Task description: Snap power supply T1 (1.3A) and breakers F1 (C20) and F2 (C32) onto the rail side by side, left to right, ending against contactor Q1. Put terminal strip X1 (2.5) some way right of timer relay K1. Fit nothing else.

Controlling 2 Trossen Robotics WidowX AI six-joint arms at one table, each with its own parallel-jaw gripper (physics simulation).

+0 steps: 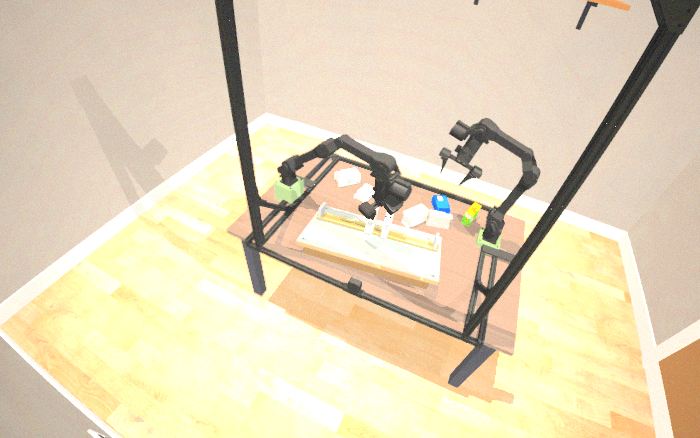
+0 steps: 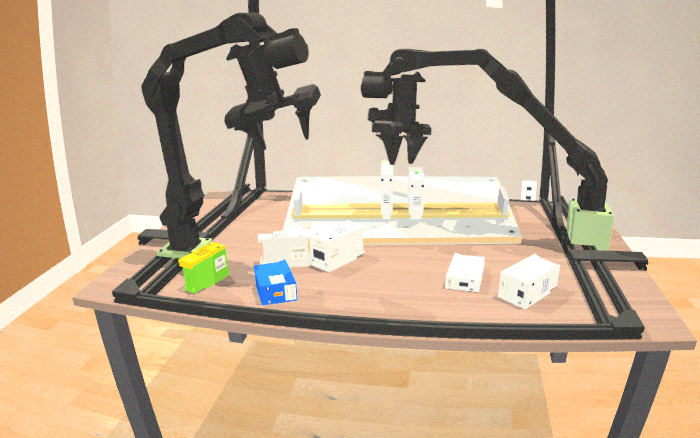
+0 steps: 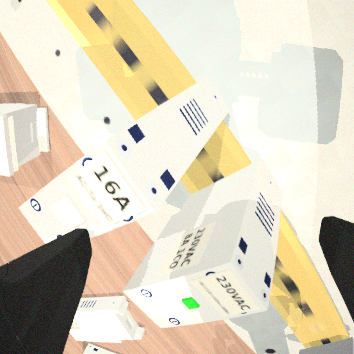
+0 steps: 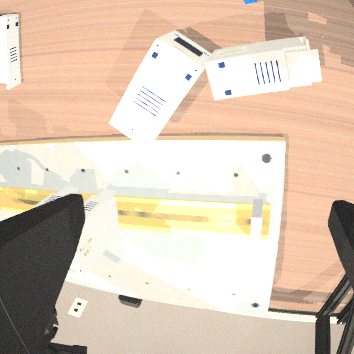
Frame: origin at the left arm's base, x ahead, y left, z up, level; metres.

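Seen in the pictures: left gripper, fingertip midpoint: (image 1: 380,214) (image 2: 401,164) (image 3: 207,236); right gripper, fingertip midpoint: (image 1: 449,179) (image 2: 285,144) (image 4: 212,211); left arm's base at its link origin: (image 1: 288,181) (image 2: 591,206); right arm's base at its link origin: (image 1: 489,237) (image 2: 184,245).
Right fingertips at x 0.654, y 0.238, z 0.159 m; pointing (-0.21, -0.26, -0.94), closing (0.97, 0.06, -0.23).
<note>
Pixels of each thing's top centre, then the offset from my right fingertips to it. "*": a spot on its surface instead.
- blue module at its top centre: (image 2: 273,272) (image 1: 442,202) dx -0.009, dy +0.120, dz -0.219 m
- loose white module at a spot on its surface: (image 4: 160,90) * dx -0.077, dy -0.036, dz -0.190 m
The rail (image 1: 340,222) (image 2: 459,209) (image 3: 150,60) (image 4: 175,215) carries two upright white devices, a little apart. The one marked 16A, apparently Q1 (image 1: 386,227) (image 2: 386,191) (image 3: 165,130) (image 4: 100,227), stands beside the green-lit 230VAC one, apparently K1 (image 1: 369,225) (image 2: 416,193) (image 3: 200,260). My left gripper (image 1: 379,209) (image 2: 402,162) (image 3: 207,236) is open and empty above them. My right gripper (image 1: 451,177) (image 2: 285,143) (image 4: 212,211) is open and empty, high up. Loose white modules (image 2: 335,250) (image 2: 286,250) (image 2: 464,273) (image 2: 529,281) lie on the table; their ratings are unreadable.
A blue module (image 1: 440,202) (image 2: 276,284) and a green-yellow one (image 1: 471,214) (image 2: 206,266) lie near the right arm's base. The rail is on a pale board (image 1: 412,258) (image 2: 495,232) (image 4: 210,155) with upright end pieces. One loose white module (image 4: 160,90) touches or nearly touches the board edge.
</note>
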